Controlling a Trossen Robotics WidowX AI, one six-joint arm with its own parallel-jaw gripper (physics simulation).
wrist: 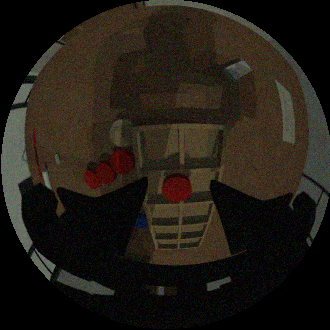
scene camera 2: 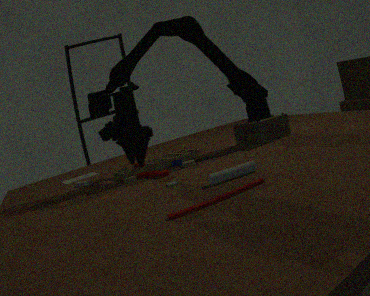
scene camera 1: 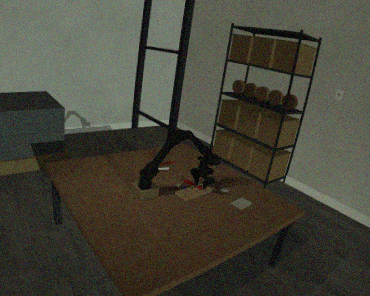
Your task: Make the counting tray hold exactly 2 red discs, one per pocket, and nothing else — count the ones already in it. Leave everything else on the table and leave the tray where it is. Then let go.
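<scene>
The counting tray (scene camera 1: 187, 194) (wrist: 140, 150) is a pale grid of pockets, two columns wide. One red disc (wrist: 176, 188) shows over its middle divider in the wrist view; whether it lies in a pocket or across the divider, I cannot tell. Three more red discs (wrist: 122, 161) (wrist: 104, 173) (wrist: 93, 178) lie in a row on the table, left of the tray. They show as a red strip (scene camera 2: 153, 174) in scene camera 2. My gripper (scene camera 1: 200, 184) (scene camera 2: 138, 164) (wrist: 179, 182) is open and empty, low over the tray, its fingers either side of the red disc.
A beige disc (wrist: 121, 132) and a blue piece (scene camera 2: 177, 163) (wrist: 142, 220) lie beside the tray. A grey block (wrist: 238, 69) and a pale card (scene camera 1: 241, 203) (wrist: 286, 112) lie on its other side. A white cylinder (scene camera 2: 232, 171), a red rod (scene camera 2: 215, 200) and a small white piece (scene camera 2: 172, 183) lie farther off.
</scene>
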